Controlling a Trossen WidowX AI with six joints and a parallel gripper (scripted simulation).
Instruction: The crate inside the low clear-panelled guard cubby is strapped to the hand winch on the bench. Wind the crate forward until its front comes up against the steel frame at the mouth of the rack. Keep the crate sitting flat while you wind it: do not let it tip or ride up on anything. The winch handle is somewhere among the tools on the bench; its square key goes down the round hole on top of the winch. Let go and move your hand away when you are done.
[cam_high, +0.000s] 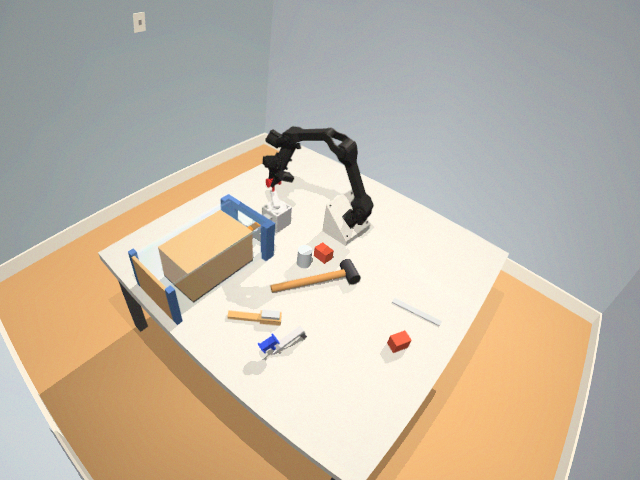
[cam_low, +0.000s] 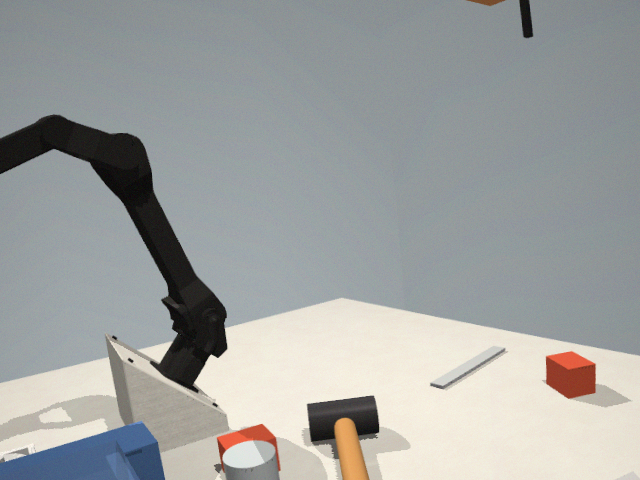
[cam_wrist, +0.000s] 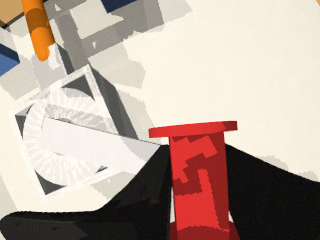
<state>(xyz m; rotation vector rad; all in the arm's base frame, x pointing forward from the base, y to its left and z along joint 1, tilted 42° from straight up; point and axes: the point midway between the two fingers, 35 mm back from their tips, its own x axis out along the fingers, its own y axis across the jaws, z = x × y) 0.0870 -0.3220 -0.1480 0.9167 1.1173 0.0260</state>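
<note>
The grey crank bar is 1 cm ahead of my gripper tip, 4 cm to the left of it and 3 cm below it. From my gripper tip the other things lie so: grey winch: 4 cm ahead, 8 cm to the left, 10 cm below; blue frame: 21 cm ahead, 7 cm to the left, 3 cm below; red knob: 1 cm behind, 1 cm to the left.
</note>
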